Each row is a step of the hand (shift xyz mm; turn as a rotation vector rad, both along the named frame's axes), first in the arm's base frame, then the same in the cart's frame.
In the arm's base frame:
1: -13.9 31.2 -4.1 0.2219 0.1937 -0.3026
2: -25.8 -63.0 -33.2 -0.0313 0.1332 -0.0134
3: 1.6 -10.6 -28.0 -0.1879 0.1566 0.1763
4: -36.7 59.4 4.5 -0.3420 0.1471 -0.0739
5: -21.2 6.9 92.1 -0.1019 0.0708 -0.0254
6: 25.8 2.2 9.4 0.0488 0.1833 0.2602
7: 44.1 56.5 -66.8 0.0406 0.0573 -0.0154
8: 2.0 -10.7 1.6 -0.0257 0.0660 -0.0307
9: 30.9 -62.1 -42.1 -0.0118 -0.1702 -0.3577
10: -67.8 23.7 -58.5 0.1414 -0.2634 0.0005
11: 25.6 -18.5 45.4 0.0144 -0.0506 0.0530
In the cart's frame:
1: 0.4 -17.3 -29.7 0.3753 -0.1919 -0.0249
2: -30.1 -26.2 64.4 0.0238 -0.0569 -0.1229
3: 8.9 -20.4 20.0 -0.1773 0.0219 -0.2429
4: -12.9 -27.6 -63.0 -0.2122 -0.2619 -0.1745
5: -52.4 65.9 -43.5 -0.0527 -0.0870 -0.0754
6: 19.0 20.0 -0.3 0.0000 0.2015 -0.2512
7: 83.4 -47.9 -19.0 0.0602 -0.0064 -0.0389
8: -2.6 4.8 9.6 0.0127 -0.0534 -0.0542
9: 22.1 -6.4 77.8 0.0748 -0.2688 0.2814
10: -26.4 -87.7 -13.9 0.0311 0.1291 0.2678
11: -2.5 55.0 5.6 -0.0260 0.0633 0.0300

